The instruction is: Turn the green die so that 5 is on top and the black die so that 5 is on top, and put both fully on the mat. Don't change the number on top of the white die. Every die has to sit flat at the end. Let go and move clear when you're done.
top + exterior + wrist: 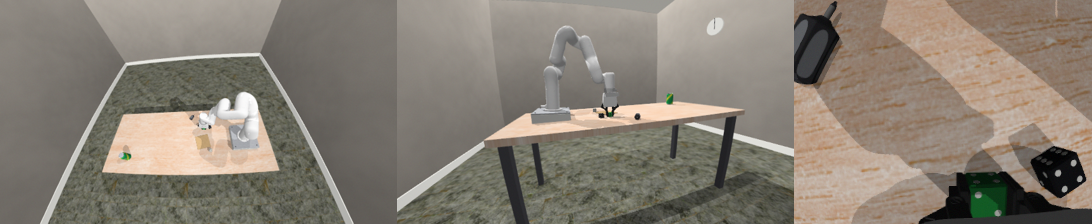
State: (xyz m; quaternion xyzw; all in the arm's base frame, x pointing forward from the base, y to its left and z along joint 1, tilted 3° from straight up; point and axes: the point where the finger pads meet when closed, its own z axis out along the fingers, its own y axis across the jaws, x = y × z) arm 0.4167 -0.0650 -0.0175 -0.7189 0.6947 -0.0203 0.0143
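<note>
The black die lies 70 mm behind my hand, 20 mm to the right of it and 10 mm below it. The rest, counted from my hand: green die (10 mm below); then dark tool (150 mm ahead, 130 mm to the right); then tan mat (150 mm to the left, 20 mm below).
</note>
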